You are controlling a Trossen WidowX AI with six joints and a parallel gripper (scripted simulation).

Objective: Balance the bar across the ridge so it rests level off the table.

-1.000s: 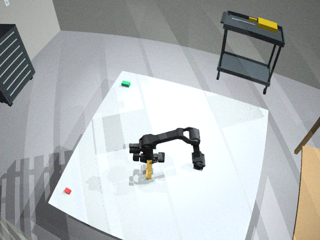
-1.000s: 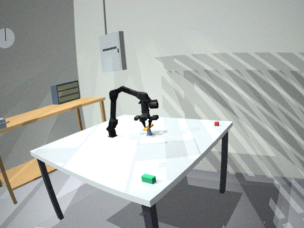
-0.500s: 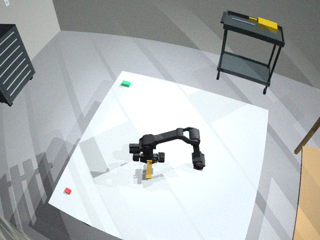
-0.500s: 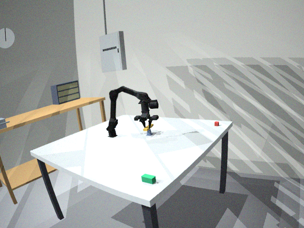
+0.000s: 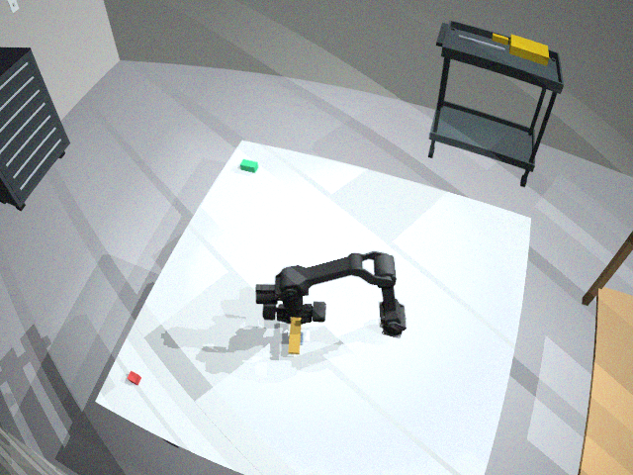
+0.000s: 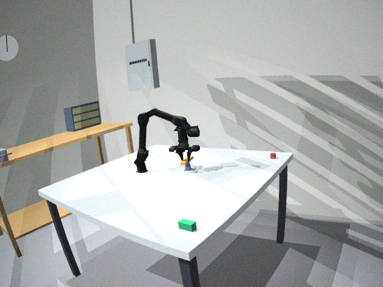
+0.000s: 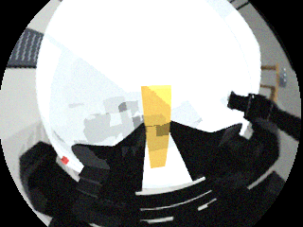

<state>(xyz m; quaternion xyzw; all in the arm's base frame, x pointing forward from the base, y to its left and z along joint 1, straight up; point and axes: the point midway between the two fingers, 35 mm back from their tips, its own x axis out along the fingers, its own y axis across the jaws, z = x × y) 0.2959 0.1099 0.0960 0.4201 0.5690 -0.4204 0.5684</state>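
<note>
My gripper tip is 30 mm to the right of the yellow bar and 10 mm past it. The rest, counted from my gripper tip: green block (610 mm to the right, 440 mm ahead, 50 mm below); then red block (440 mm ahead, 390 mm to the left, 50 mm below).
</note>
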